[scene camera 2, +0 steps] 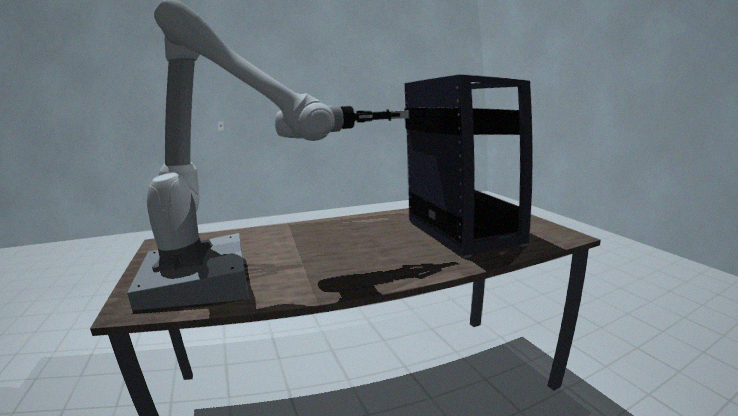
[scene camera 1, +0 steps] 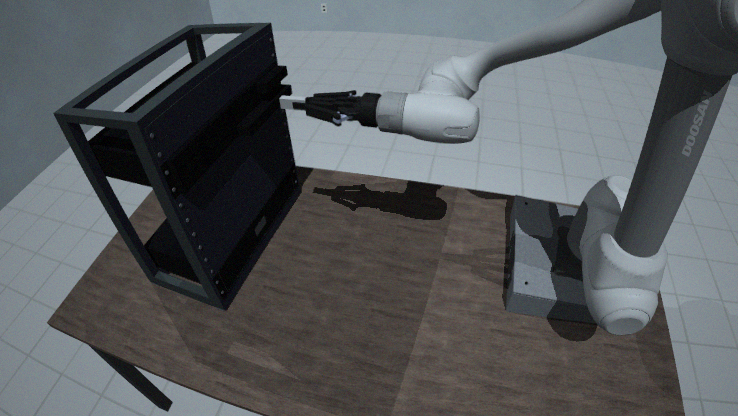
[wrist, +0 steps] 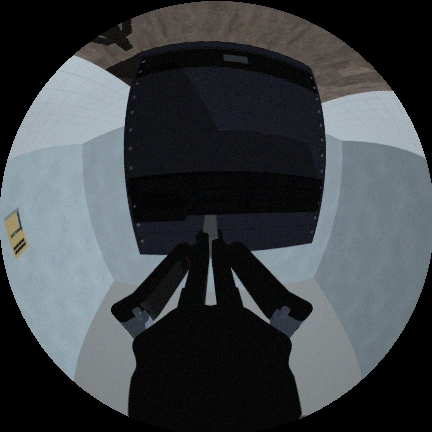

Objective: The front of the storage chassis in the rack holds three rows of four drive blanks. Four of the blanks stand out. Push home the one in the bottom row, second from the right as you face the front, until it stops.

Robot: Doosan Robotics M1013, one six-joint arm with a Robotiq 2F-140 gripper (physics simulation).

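Pixels of known places: gripper, fingertip midpoint: (scene camera 2: 407, 114) (scene camera 1: 281, 102) (wrist: 210, 223); arm's base, link origin: (scene camera 2: 182, 258).
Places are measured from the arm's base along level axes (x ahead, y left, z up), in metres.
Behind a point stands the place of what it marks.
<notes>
The black storage chassis (scene camera 1: 193, 167) @[x 0.865, y 0.392, z 0.367 m] (scene camera 2: 434, 121) @[x 0.888, y 0.146, z 0.370 m] (wrist: 265, 194) @[x 0.876, y 0.276, z 0.377 m] is a dark band across the upper part of the rack front. The wrist view shows it upside down. Two dark blanks (scene camera 1: 282, 72) @[x 0.868, y 0.023, z 0.409 m] (scene camera 1: 282, 89) @[x 0.873, y 0.029, z 0.360 m] stand out at its far end in scene camera 1; a dark block (wrist: 159, 207) @[x 0.870, y 0.060, z 0.391 m] stands out at the left in the wrist view. The bottom-row blank second from the right cannot be told apart in the dark. My gripper (scene camera 1: 286, 101) @[x 0.792, y 0.145, z 0.396 m] (scene camera 2: 404, 114) @[x 0.792, y 0.145, z 0.396 m] (wrist: 210, 223) @[x 0.792, y 0.145, z 0.396 m] is shut and empty, its pale tips pointing at the chassis's upper part. Contact cannot be told.
The open-framed rack (scene camera 1: 176, 219) @[x 0.883, y 0.473, z 0.282 m] (scene camera 2: 466, 170) @[x 0.930, y -0.029, z 0.219 m] stands on the wooden table (scene camera 1: 341, 289) @[x 0.618, y 0.274, z -0.072 m] (scene camera 2: 356, 248) @[x 0.602, y 0.188, z -0.072 m]. Dark panels fill its front above and below the chassis. A black unit with a small pale label (scene camera 1: 260, 225) @[x 0.896, y 0.221, z 0.021 m] (scene camera 2: 431, 214) @[x 0.896, y 0.226, z 0.018 m] (wrist: 235, 59) @[x 0.896, y 0.221, z 0.026 m] sits low in the rack.
</notes>
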